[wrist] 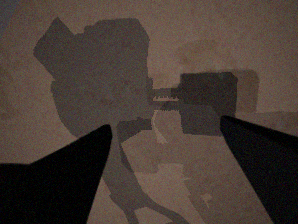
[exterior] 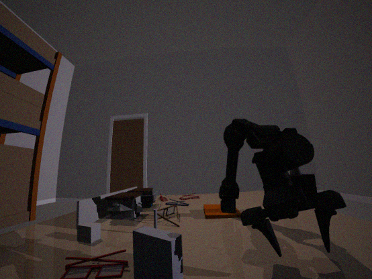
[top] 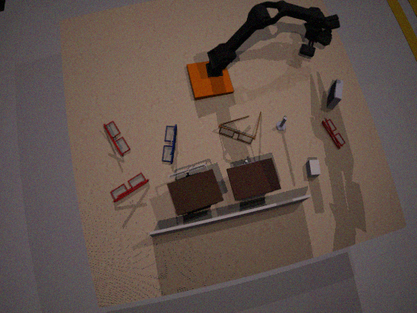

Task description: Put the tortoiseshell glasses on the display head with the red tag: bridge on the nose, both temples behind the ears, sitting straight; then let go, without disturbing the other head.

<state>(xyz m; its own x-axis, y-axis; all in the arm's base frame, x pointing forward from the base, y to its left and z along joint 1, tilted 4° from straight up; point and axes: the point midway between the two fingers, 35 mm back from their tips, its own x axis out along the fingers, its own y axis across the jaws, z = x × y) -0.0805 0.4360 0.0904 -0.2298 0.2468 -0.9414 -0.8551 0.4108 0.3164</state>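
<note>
The post lies 370 mm ahead of my gripper tip, 210 mm to the right of it and 20 mm below it. Also, from my gripper tip: wall (710 mm ahead, 480 mm to the right, 10 mm above).
</note>
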